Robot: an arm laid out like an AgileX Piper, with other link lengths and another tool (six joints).
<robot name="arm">
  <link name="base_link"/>
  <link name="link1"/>
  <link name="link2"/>
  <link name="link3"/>
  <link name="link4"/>
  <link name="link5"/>
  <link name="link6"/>
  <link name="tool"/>
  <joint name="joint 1" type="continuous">
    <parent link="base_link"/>
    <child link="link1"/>
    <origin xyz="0 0 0.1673"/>
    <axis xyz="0 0 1"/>
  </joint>
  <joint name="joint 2" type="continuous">
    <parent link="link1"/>
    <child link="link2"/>
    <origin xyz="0 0 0"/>
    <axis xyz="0 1 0"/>
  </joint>
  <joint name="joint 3" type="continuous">
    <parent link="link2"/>
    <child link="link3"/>
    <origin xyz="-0.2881 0 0.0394"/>
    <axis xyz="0 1 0"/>
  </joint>
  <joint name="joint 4" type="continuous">
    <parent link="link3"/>
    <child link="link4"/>
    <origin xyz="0.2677 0 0.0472"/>
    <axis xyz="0.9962 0 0.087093"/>
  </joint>
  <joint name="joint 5" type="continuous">
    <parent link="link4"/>
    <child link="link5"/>
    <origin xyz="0 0 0"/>
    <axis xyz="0 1 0"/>
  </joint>
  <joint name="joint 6" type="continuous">
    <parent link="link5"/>
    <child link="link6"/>
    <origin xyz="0.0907 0 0.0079"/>
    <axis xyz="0.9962 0 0.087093"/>
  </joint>
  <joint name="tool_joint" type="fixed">
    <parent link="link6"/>
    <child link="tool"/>
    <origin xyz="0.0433 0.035 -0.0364" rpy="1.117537 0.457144 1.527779"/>
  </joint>
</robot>
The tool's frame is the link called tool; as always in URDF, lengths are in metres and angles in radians. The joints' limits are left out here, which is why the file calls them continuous.
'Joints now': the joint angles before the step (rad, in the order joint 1, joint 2, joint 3, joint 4, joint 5, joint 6). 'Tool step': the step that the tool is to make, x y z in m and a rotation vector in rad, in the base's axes. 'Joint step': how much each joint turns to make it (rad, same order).
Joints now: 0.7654, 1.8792, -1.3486, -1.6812, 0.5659, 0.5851
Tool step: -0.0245, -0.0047, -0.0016, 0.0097, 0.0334, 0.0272
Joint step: 0.0251, -0.0724, 0.0964, 0.0127, -0.0144, 0.0161
